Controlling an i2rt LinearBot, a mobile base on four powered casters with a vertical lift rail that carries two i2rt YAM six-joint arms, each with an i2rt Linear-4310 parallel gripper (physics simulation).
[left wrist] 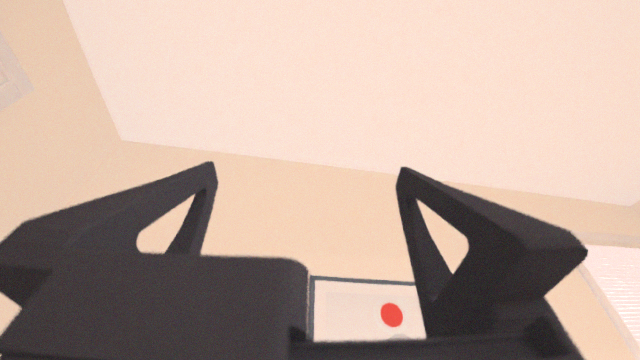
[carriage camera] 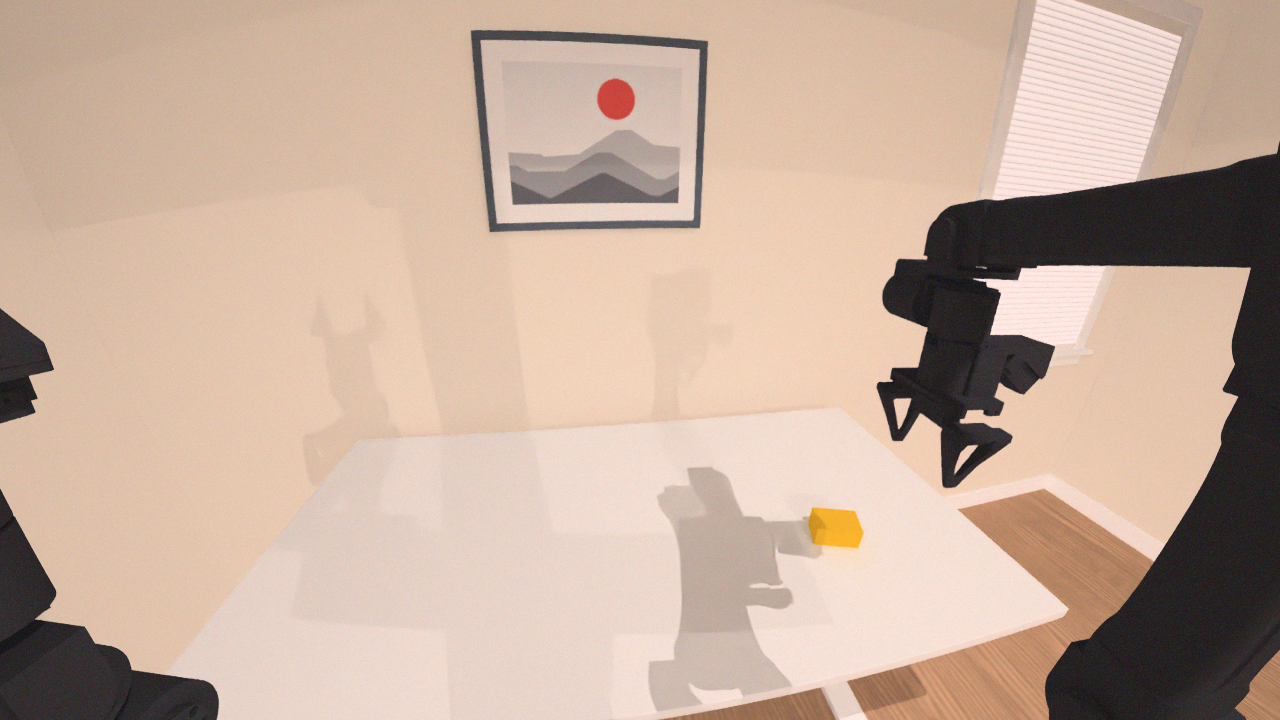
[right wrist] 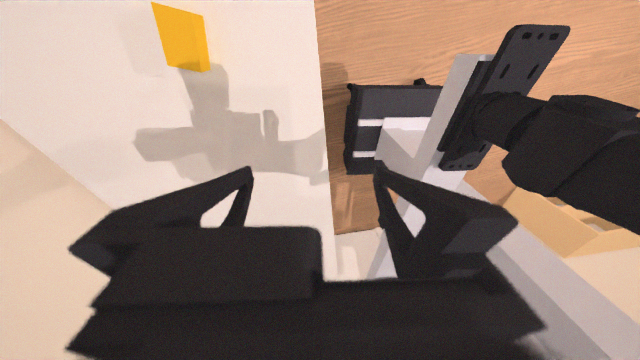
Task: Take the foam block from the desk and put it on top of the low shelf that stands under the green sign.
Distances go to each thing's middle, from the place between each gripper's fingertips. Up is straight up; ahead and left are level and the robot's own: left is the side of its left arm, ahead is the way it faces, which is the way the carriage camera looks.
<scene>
I see the yellow foam block (carriage camera: 831, 527) 230 mm ahead of my right hand, 80 mm to the right of it and 340 mm below it. Also, from my right hand: framed mountain picture (carriage camera: 578, 130) (720 mm ahead, 430 mm to the left, 420 mm above).
Right now the framed mountain picture is 96 cm ahead of my left hand, 25 cm to the right of it and 12 cm above it. Also, from my left hand: yellow foam block (76 cm to the right, 64 cm below, 46 cm ahead).
</scene>
